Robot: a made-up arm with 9 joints. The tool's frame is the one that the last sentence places. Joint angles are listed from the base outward.
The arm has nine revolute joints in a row. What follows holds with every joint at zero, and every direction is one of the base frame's.
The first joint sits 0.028 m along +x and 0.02 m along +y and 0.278 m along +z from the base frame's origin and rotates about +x.
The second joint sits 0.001 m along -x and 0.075 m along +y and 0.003 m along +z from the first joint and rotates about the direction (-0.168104, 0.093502, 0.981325).
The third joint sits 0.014 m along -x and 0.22 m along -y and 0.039 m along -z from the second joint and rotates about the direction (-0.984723, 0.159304, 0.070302).
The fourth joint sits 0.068 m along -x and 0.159 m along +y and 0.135 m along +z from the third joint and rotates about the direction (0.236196, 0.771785, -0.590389).
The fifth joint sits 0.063 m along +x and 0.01 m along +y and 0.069 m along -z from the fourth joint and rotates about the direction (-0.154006, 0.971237, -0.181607).
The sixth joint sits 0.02 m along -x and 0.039 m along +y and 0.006 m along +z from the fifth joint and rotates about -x.
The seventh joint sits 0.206 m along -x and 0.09 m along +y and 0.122 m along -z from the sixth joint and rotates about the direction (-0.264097, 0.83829, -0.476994).
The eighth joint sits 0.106 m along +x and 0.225 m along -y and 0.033 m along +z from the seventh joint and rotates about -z.
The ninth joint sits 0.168 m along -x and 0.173 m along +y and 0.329 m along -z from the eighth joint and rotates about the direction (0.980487, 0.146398, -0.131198).
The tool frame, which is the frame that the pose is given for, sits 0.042 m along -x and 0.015 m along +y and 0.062 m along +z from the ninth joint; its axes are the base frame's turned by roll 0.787, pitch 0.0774 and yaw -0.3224 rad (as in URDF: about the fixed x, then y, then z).
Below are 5 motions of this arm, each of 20 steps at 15 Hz.
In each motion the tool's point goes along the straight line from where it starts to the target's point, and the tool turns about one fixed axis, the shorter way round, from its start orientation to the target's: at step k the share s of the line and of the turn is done. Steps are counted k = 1, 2, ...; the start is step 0. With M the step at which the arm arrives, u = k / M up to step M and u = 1 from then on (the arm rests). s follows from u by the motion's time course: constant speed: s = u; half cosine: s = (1 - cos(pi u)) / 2; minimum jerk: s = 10 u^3 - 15 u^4 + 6 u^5.
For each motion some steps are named. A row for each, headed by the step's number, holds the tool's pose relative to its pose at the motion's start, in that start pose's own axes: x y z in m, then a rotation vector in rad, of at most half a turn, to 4 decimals.
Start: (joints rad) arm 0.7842 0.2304 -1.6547 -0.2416 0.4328 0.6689 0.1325 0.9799 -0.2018
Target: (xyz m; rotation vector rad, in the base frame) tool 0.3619 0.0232 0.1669 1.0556 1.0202 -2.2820
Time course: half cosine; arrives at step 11
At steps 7, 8, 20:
7: 0.2607 0.2410 -0.0476 0.1522 -0.4628 -0.6496
8: 0.3048 0.2817 -0.0557 0.1780 -0.5411 -0.7594
20: 0.3683 0.3405 -0.0673 0.2151 -0.6540 -0.9178

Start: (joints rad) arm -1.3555 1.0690 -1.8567 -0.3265 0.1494 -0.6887 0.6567 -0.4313 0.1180
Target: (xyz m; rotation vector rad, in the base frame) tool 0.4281 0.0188 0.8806 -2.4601 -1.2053 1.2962
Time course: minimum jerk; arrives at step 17
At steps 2, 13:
2: -0.0024 0.0087 0.0035 0.0169 0.0048 0.0004
13: -0.1586 0.5845 0.2346 1.1377 0.3230 0.0264

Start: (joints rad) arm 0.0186 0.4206 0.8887 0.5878 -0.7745 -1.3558 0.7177 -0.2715 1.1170
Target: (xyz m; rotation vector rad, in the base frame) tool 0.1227 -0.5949 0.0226 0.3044 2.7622 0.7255
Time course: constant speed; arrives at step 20
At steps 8, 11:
8: -0.0684 0.2667 0.1513 -0.3783 0.5146 -0.4611
11: -0.0940 0.3666 0.2080 -0.5202 0.7076 -0.6340

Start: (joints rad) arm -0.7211 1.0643 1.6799 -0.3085 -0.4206 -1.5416 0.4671 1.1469 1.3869
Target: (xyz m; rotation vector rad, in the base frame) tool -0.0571 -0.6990 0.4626 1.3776 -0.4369 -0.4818
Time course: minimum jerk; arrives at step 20
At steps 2, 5, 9, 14, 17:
2: -0.0004 -0.0007 0.0012 0.0102 -0.0003 0.0009
5: -0.0053 -0.0088 0.0150 0.1232 -0.0034 0.0111
9: -0.0208 -0.0348 0.0591 0.4843 -0.0133 0.0436
14: -0.0428 -0.0715 0.1215 0.9962 -0.0274 0.0896
17: -0.0497 -0.0831 0.1413 1.1587 -0.0319 0.1043

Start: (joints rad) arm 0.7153 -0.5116 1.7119 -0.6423 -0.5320 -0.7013 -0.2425 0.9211 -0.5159
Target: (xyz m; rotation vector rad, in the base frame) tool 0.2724 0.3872 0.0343 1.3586 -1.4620 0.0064
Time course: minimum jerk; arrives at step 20
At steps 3, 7, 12, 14, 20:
3: 0.0144 0.0091 0.0032 0.0296 -0.0295 0.0142
7: 0.1272 0.0806 0.0286 0.2617 -0.2607 0.1258
12: 0.3692 0.2341 0.0830 0.7596 -0.7565 0.3652
14: 0.4527 0.2870 0.1018 0.9314 -0.9276 0.4477
20: 0.5409 0.3429 0.1216 1.1129 -1.1084 0.5350

